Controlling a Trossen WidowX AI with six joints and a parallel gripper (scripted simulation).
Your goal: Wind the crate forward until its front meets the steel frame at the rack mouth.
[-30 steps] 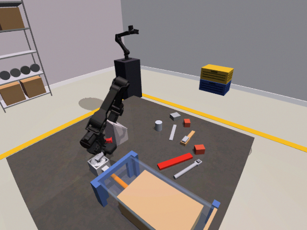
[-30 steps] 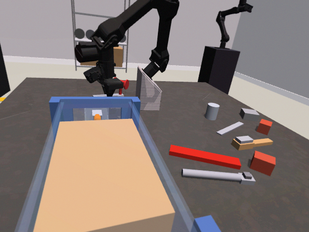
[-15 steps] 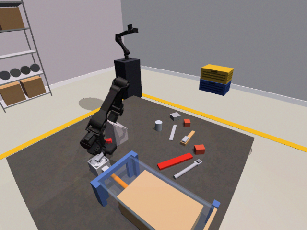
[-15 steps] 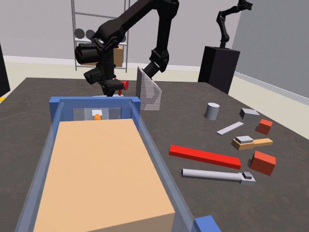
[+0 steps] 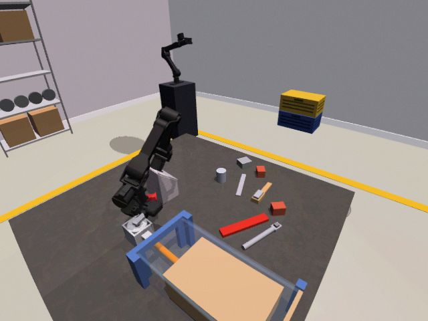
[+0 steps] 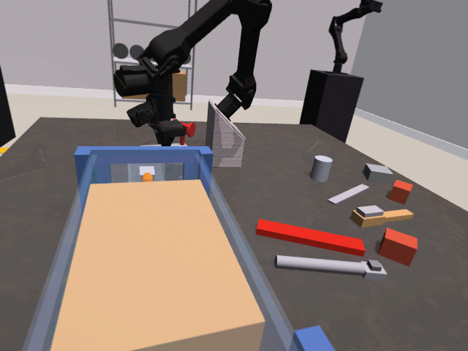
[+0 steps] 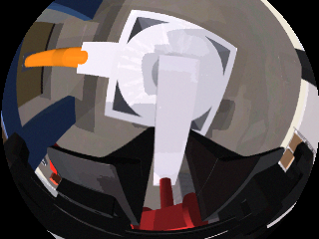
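Right now my gripper tip is 10 mm to the right of the winch handle and 20 mm below it. From my gripper tip the other things lie so: white winch 60 mm to the right, 60 mm below; clear-panelled cubby 420 mm ahead, 30 mm above; red knob 20 mm behind, 50 mm to the left, 50 mm above.
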